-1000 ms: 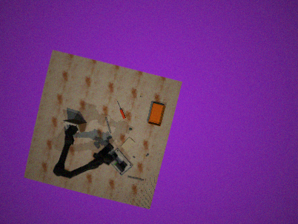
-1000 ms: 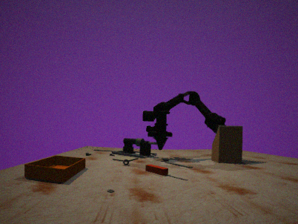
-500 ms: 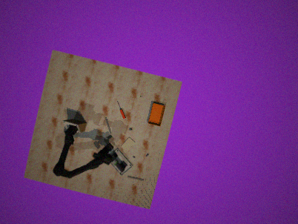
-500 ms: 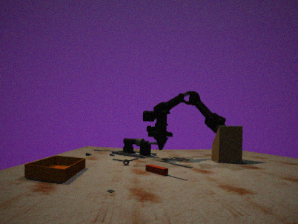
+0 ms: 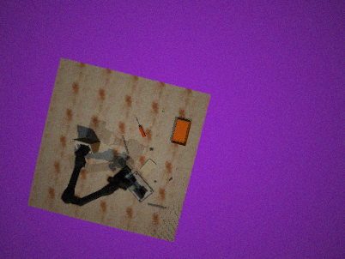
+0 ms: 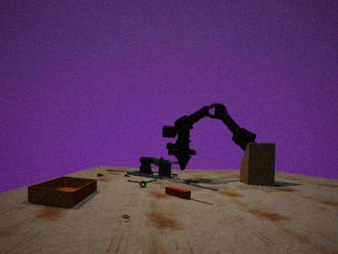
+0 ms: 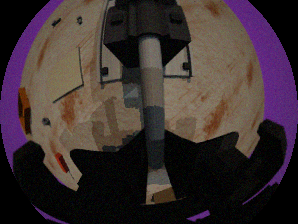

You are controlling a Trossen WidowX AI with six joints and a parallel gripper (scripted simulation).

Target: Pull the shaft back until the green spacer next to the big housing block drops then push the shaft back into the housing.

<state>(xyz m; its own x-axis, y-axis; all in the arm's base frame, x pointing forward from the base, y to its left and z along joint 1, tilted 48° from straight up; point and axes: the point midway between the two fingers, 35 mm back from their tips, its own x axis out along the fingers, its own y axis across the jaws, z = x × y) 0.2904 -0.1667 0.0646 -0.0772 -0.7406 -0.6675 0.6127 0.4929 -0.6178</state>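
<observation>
Right now my gripper tip is 6 cm short of the shaft, 4 cm to the left of it and 3 cm below it. Also, from my gripper tip: red-handled screwdriver 5 cm ahead, 39 cm to the left, 4 cm below; green spacer 12 cm ahead, 9 cm to the right, 3 cm above; orange tray 40 cm ahead, 42 cm to the left, 4 cm below.
</observation>
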